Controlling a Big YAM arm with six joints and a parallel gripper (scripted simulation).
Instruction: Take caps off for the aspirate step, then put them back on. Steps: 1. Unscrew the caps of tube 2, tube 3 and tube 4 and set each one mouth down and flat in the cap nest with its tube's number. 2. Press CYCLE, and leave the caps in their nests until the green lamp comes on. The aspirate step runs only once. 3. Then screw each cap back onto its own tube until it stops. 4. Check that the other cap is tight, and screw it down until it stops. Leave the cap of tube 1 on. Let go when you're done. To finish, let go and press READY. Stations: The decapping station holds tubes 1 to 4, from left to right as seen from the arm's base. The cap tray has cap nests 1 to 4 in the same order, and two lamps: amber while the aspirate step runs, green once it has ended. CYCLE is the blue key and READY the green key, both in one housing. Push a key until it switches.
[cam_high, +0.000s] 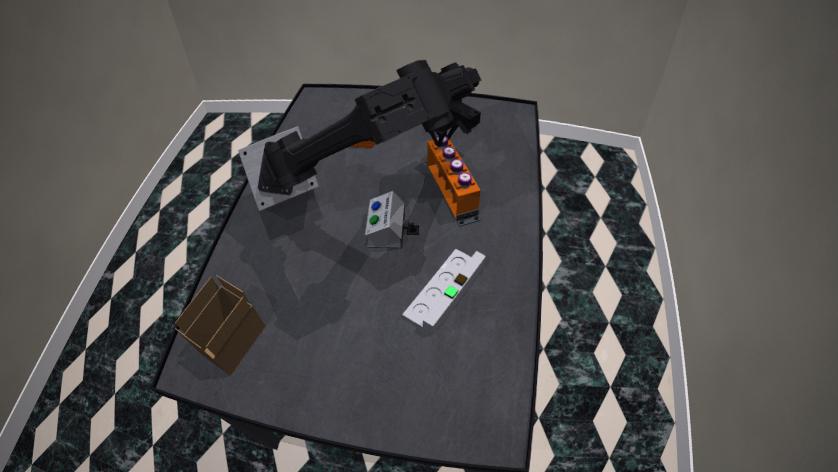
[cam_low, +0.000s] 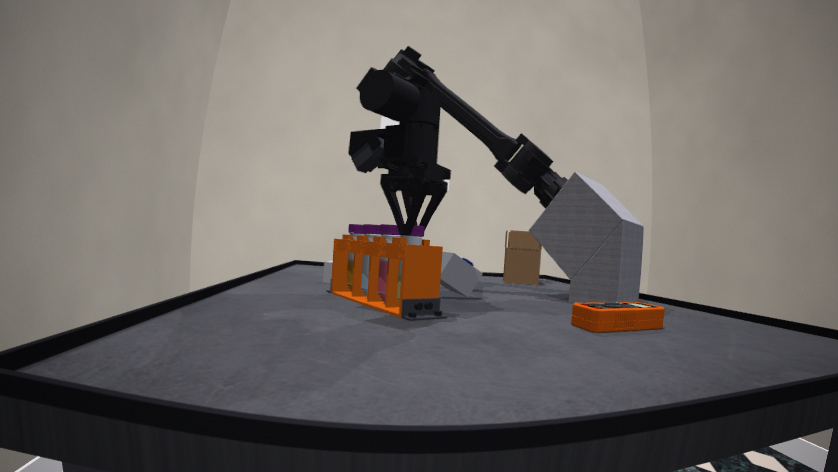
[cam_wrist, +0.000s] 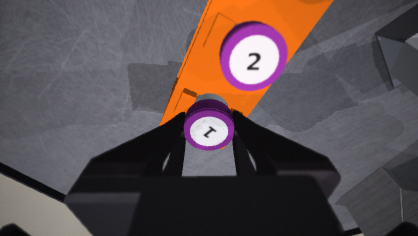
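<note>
Right now my hand is 190 mm past the blue key, 170 mm to the left of it and 50 mm above it. The rest, counted from my hand: orange multimeter 240 mm behind, 180 mm to the left, 100 mm below; key housing 180 mm behind, 190 mm to the right, 60 mm below; green key 200 mm behind, 210 mm to the right, 50 mm below.
</note>
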